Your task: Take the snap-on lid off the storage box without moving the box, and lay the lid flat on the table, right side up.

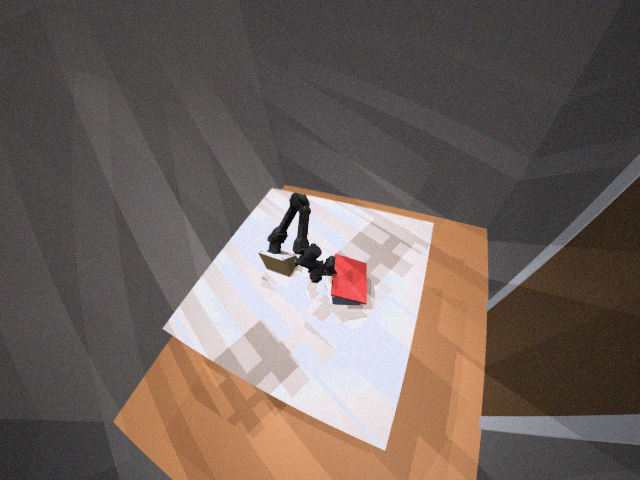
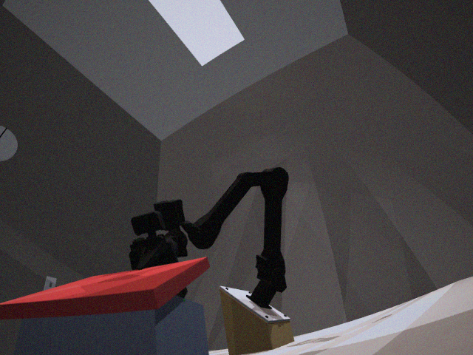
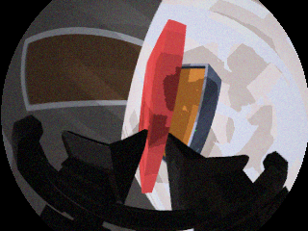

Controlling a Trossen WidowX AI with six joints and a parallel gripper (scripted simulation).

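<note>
My gripper tip is 7 cm short of the red lid, 3 cm to the right of it and 3 cm above it. Round my gripper tip: storage box 5 cm ahead, 2 cm to the left, 11 cm below.
</note>
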